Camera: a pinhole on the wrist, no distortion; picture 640 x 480 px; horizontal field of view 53.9 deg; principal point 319.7 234.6 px. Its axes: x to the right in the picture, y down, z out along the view. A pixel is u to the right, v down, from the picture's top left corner.
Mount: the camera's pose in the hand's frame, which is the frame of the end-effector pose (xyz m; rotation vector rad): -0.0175 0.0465 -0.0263 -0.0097 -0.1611 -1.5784
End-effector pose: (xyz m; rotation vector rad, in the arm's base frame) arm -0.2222 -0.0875 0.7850 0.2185 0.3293 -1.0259
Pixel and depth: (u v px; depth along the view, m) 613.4 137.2 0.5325
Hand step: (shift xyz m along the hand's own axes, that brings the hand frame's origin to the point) -0.1542 -0.1422 0.5194
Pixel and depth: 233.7 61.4 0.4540
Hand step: -0.1842 0.1582 0.4042
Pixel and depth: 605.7 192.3 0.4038
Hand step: -0.0859 -0.0919 0.3904
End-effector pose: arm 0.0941 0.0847 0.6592 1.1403 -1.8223 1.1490
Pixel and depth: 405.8 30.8 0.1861
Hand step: -0.0956 0.0417 0.1548
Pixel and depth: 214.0 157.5 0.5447
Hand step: -0.1344 0.1970 0.4964
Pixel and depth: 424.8 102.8 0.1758
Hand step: -0.0714 0.0366 0.1473
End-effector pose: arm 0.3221 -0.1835 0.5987 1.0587 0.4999 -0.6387
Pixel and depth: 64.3 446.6 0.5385
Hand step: 0.1151 0.3213 0.5005
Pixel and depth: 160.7 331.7 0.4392
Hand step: 0.0098 0.2042 0.4029
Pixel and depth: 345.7 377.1 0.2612
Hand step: 0.0163 0.0639 0.2390
